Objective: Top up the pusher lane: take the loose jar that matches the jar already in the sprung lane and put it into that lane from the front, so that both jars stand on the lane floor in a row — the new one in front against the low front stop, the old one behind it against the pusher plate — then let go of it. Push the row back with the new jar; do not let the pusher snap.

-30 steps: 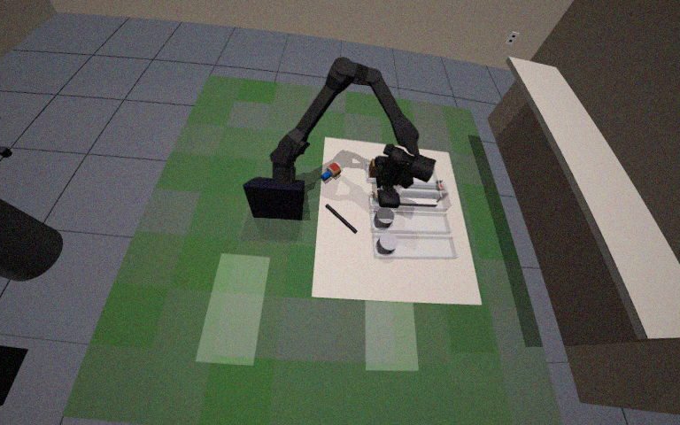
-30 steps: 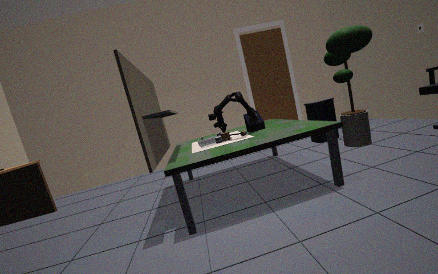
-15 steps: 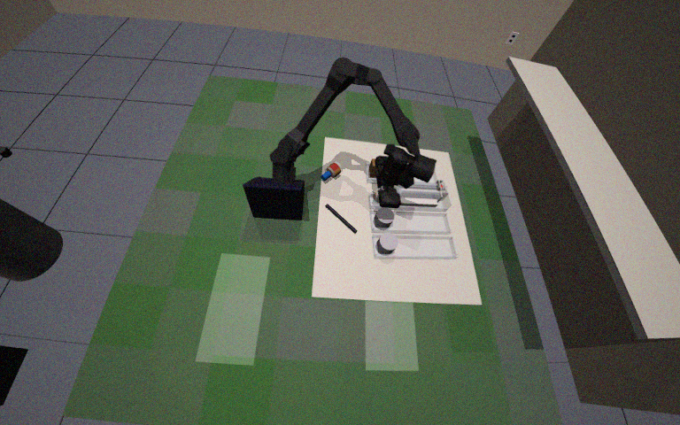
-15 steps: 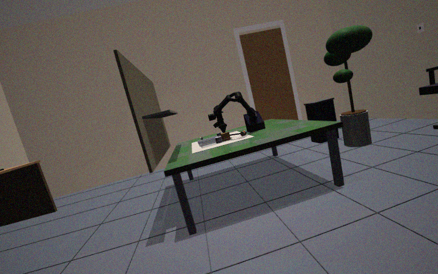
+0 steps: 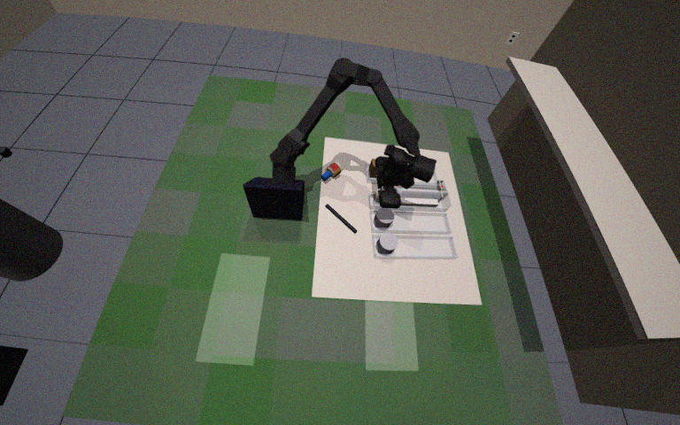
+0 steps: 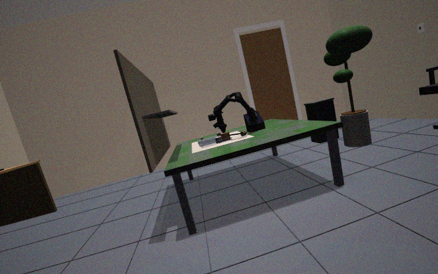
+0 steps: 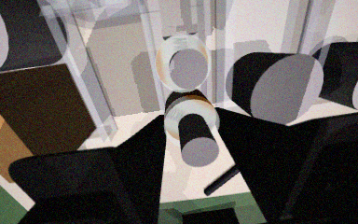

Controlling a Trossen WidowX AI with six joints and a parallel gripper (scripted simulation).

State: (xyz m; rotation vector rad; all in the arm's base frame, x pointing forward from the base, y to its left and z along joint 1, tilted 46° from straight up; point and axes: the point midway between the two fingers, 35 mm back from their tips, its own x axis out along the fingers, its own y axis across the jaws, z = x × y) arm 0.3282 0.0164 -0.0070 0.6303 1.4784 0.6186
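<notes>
Now: gripper tip 130 mm to the right of the brown box, 10 mm short of it and 10 mm above it. From my gripper tip the other things lie so: red-and-blue jar (170 mm behind, 100 mm to the left, 30 mm below); sprung lane (140 mm ahead, 30 mm to the left, 30 mm below); black stick (130 mm behind, 70 mm to the right, 40 mm below).
</notes>
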